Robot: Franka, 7 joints.
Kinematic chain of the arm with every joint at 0, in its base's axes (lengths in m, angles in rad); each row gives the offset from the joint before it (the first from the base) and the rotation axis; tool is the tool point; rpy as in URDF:
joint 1: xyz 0 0 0.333 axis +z
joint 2: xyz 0 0 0 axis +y
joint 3: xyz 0 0 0.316 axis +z
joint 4: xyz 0.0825 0 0 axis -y
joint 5: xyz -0.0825 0 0.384 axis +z
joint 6: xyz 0 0 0 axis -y
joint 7: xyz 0.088 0 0 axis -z
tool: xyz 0 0 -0.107 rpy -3.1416 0 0
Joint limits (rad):
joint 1: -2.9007..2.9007
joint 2: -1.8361..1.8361
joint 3: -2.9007..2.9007
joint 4: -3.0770..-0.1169
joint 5: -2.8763..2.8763
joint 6: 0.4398..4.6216
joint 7: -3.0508..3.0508
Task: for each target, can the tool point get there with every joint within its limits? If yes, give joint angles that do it. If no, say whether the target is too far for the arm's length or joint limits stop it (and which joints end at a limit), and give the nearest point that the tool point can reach.
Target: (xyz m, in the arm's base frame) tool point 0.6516 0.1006 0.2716
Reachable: yes | joints 2.2017 -1.2447 -1.9040 -1.8657 -1.1021 2.8241 1.3309
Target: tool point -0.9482 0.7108 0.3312
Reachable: no: too far | nearest point -0.6864 0.5146 0.3317 | short by 0.327 m
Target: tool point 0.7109 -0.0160 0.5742
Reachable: yes | joints 0.8666 1.1939 -1.8281 -1.3902 1.8069 1.7881 -0.6596
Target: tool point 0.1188 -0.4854 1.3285
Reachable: no: too far | nearest point 0.0915 -0.3738 1.0997 | short by 0.256 m
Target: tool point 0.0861 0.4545 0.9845
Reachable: yes | joints 2.4290 -0.0748 -0.8324 -1.1933 0.7766 3.1498 -0.0354
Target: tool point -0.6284 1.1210 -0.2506
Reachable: no: too far | nearest point -0.3820 0.6814 -0.0217 | short by 0.554 m
